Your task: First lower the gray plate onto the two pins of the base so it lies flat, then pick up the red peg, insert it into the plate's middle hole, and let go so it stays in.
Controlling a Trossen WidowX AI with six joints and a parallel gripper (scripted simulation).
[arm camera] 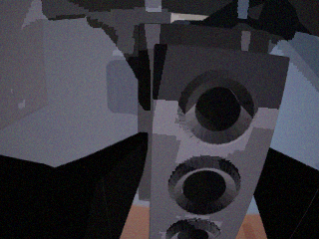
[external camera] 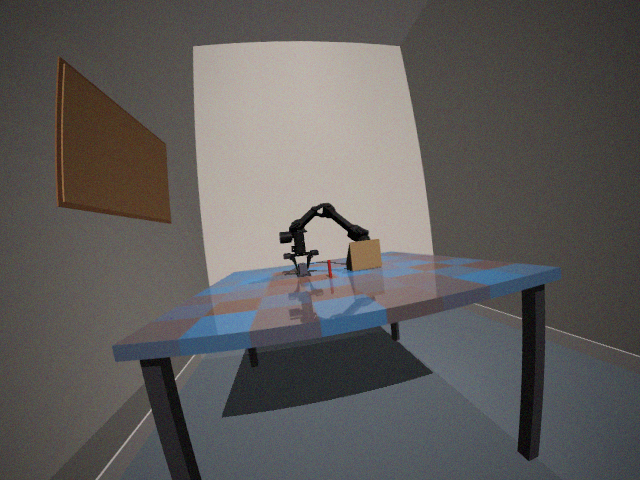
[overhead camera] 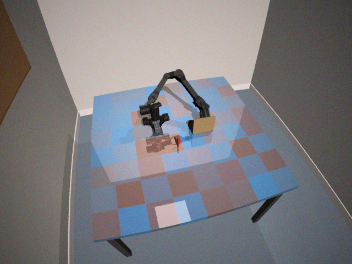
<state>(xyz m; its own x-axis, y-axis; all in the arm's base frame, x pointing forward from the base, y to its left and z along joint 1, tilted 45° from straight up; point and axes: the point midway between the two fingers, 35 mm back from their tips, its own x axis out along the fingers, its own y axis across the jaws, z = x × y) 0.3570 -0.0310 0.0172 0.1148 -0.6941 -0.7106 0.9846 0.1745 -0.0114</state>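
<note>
My gripper tip is now 20 mm above the dark base. From my gripper tip the other things lie so: gray plate: 20 mm above; red peg: 170 mm to the left, 140 mm behind, 20 mm above.
</note>
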